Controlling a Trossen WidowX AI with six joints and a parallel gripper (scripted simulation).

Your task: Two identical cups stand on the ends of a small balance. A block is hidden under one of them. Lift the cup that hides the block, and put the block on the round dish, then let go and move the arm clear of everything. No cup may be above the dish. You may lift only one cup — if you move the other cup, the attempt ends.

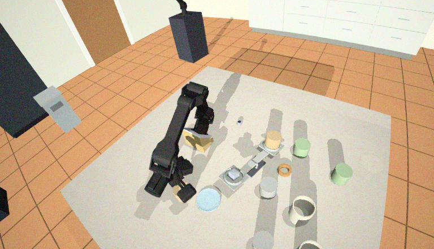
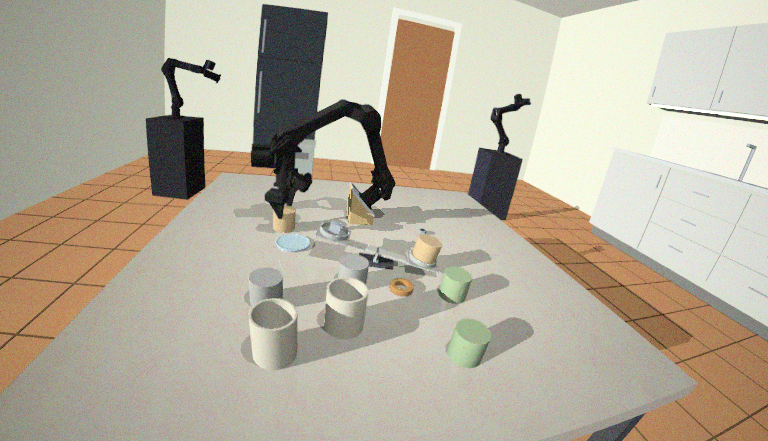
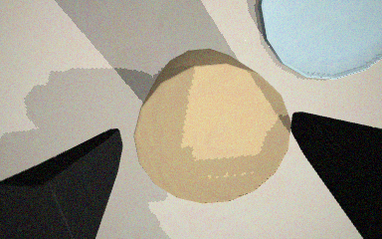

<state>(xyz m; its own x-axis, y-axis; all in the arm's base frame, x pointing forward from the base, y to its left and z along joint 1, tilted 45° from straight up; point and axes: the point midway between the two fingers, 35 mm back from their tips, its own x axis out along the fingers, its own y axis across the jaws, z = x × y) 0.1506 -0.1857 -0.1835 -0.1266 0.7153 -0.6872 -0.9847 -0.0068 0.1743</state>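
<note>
Right now my gripper tip is 170 mm to the right of the grey block, 140 mm short of it and 30 mm below it. Round my gripper tip: light blue round dish: 100 mm ahead, 50 mm to the left, 50 mm below.
</note>
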